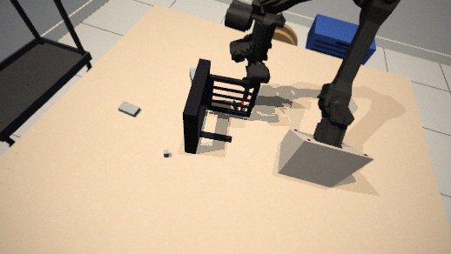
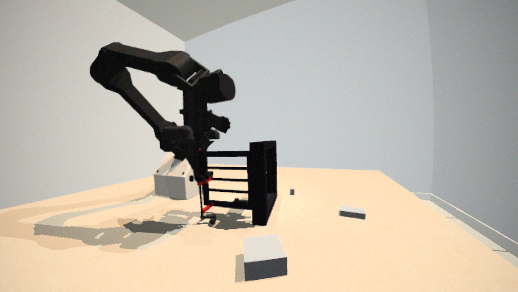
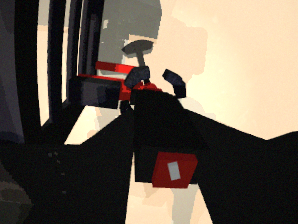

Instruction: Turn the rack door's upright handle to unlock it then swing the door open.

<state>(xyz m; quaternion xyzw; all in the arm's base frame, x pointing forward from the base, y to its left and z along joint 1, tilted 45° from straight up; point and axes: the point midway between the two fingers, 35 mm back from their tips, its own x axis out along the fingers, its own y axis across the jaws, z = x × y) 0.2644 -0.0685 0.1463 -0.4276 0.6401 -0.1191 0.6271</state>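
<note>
Right now my gripper tip is 20 mm above the black handle and 10 mm short of it. From my gripper tip the other things lie so: tiny cube 300 mm to the left, 150 mm ahead, 130 mm below.
</note>
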